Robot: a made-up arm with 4 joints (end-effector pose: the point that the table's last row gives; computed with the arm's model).
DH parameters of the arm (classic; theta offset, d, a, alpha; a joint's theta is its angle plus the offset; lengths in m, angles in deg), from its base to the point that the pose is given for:
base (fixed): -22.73 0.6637 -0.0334 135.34
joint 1: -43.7 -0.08 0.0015 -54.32
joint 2: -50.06 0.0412 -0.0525 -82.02
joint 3: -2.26 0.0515 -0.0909 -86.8
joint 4: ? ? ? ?
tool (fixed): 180 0.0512 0 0
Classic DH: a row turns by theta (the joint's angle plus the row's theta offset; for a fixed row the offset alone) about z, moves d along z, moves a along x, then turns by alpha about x.
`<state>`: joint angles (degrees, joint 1 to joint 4).
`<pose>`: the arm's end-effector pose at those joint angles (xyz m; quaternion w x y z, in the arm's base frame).
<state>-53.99 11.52 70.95 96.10</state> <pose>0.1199 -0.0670 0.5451 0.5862 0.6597 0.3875 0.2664</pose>
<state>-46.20 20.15 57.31 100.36</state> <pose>0.1494 -0.1162 0.5997 0.6958 0.5834 0.2790 0.3125</pose>
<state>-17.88 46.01 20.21 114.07</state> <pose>0.0179 -0.2245 0.7868 0.9366 0.2685 -0.0616 0.2167</pose>
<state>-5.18 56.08 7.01 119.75</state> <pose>-0.0956 -0.2105 0.8142 0.9667 0.1470 -0.1859 0.0965</pose>
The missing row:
joint 4: 10.78 -0.1809 0.0295 -90
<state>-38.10 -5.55 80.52 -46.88</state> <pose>0.0173 -0.0031 0.5734 0.5767 0.3717 -0.4518 -0.5702</pose>
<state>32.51 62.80 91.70 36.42</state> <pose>0.0798 -0.1105 0.7225 0.3087 0.5625 -0.7217 0.2596</pose>
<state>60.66 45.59 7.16 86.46</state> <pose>-0.2921 -0.0181 0.7201 0.6766 -0.1674 -0.6881 -0.2015</pose>
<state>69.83 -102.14 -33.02 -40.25</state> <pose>-0.0203 -0.1324 0.8760 0.8136 -0.3668 -0.4510 0.0113</pose>
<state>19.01 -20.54 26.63 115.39</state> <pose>-0.0088 -0.1944 0.8625 0.9426 0.1882 0.2696 -0.0578</pose>
